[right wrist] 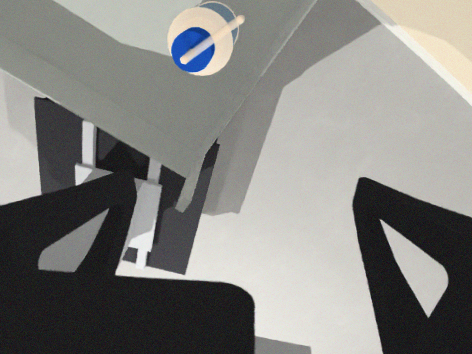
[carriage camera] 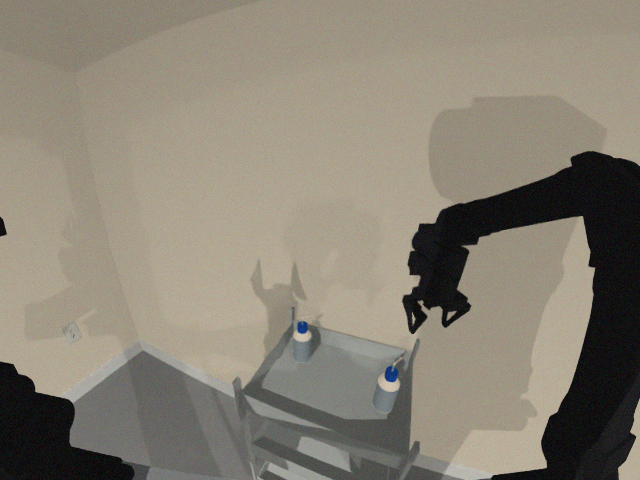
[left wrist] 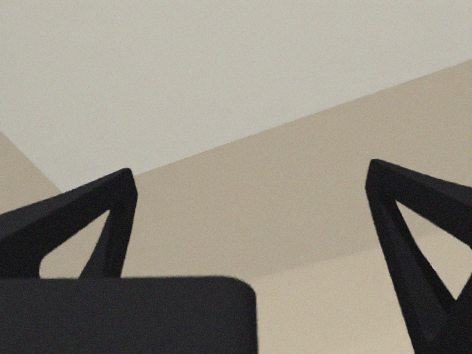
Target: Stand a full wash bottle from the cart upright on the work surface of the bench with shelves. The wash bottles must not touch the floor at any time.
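Places are measured from the left arm's base along level axes (x ahead, y left, z up), in millimetres.
Where they show: left gripper, between the fingertips: [left wrist: 249, 177]; right gripper, between the fingertips: [right wrist: 244, 186] [carriage camera: 427, 329].
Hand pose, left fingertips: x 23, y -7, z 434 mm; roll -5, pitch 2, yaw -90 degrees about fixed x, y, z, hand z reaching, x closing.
Each offset is from my left fingertips to the top centre of the thing. Level surfaces: height alone.
Two wash bottles with blue caps stand upright on the top tray of the grey cart [carriage camera: 330, 428]. One bottle @(480 mm ahead, 306 mm right, 504 mm down) [carriage camera: 302, 347] is near the tray's far left corner. The other bottle @(311 mm ahead, 549 mm right, 504 mm down) [carriage camera: 384, 396] [right wrist: 212, 57] is near its right edge; the right wrist view shows it from above, at the top. My right gripper [carriage camera: 429, 329] [right wrist: 244, 186] is open and empty, above and to the right of the cart in the carriage view. My left gripper [left wrist: 249, 177] is open and empty, facing wall and ceiling. The bench with shelves does not show in these views.
The cart has raised corner posts, such as the right front post [carriage camera: 412, 457], and lower shelves. A beige wall [carriage camera: 206, 206] stands behind the cart. A socket @(683 mm ahead, 975 mm left, 884 mm down) [carriage camera: 71, 332] is on the wall at the left. Grey floor @(1341 mm down) [carriage camera: 113, 413] shows left of the cart.
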